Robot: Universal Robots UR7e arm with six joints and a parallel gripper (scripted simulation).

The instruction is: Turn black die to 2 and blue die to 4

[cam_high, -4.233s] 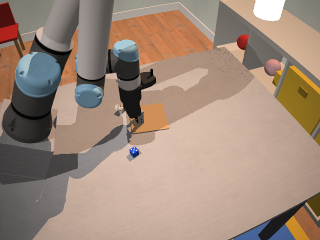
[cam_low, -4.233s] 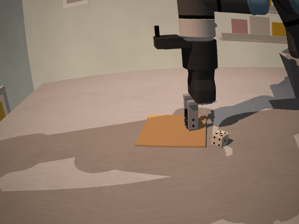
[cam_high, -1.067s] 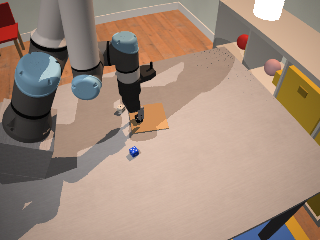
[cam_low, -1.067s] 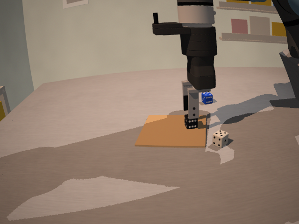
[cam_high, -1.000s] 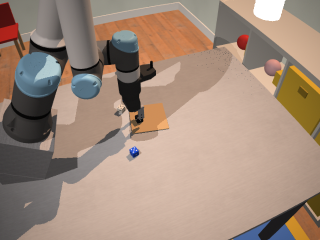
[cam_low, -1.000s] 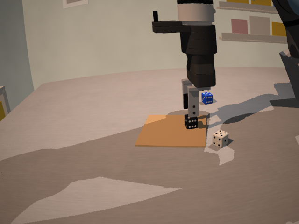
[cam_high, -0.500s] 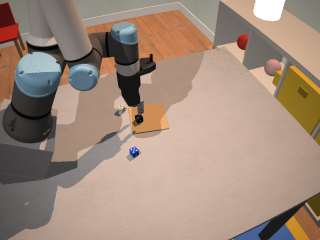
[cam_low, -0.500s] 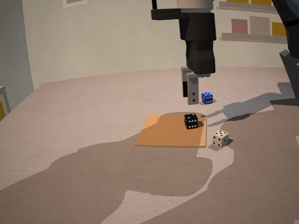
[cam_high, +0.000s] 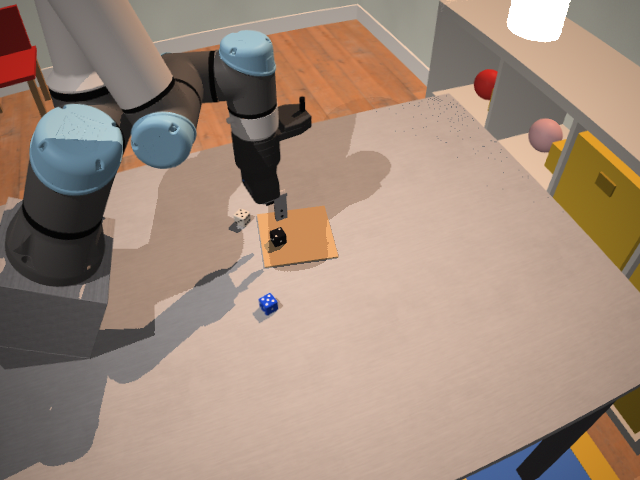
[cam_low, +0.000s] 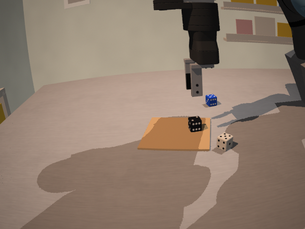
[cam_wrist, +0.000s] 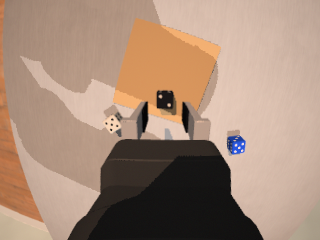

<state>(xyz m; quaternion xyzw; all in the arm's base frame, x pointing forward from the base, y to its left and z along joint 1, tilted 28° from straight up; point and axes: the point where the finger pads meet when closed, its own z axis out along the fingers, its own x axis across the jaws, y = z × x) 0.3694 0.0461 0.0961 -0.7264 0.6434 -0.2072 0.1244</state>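
Right now the blue die is 140 mm to the right of my hand, 90 mm below it and 70 mm behind it. Round my hand: white die (90 mm below, 80 mm to the left, 50 mm behind); then black die (90 mm below); then orange mat (100 mm below, 40 mm ahead).
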